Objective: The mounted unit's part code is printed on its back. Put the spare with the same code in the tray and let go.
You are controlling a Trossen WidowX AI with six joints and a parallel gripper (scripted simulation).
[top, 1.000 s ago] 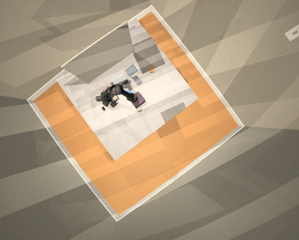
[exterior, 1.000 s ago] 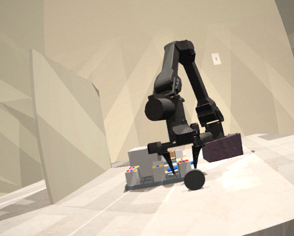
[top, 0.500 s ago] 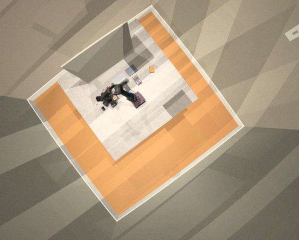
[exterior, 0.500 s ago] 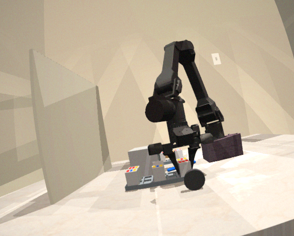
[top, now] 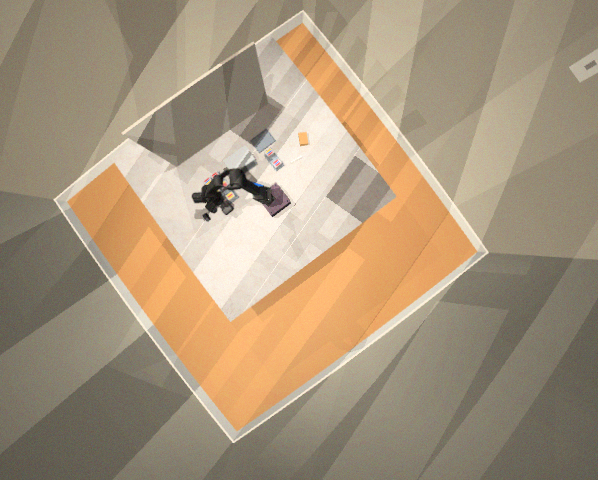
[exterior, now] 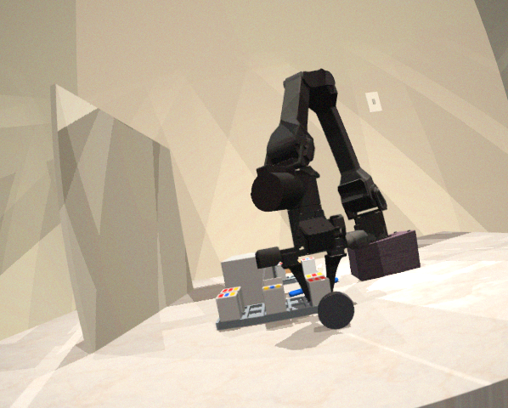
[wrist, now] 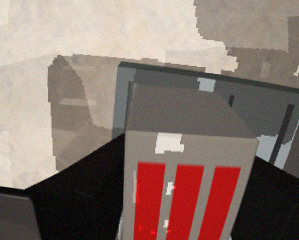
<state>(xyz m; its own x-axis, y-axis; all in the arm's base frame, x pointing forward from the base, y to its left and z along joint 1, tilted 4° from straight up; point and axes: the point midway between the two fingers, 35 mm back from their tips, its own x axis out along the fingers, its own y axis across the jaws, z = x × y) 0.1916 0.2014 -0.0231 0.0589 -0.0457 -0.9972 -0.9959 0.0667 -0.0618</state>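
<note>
Now: the tray 440 mm to the right of my gripper tip, 110 mm ahead of it and 10 mm below it. The rest, counted from my gripper tip: grey rack: 70 mm ahead, 40 mm to the right, 10 mm below; mounted unit: 230 mm to the right, 90 mm ahead, 30 mm above; black disc: 140 mm to the left, 10 mm ahead, 10 mm above.
</note>
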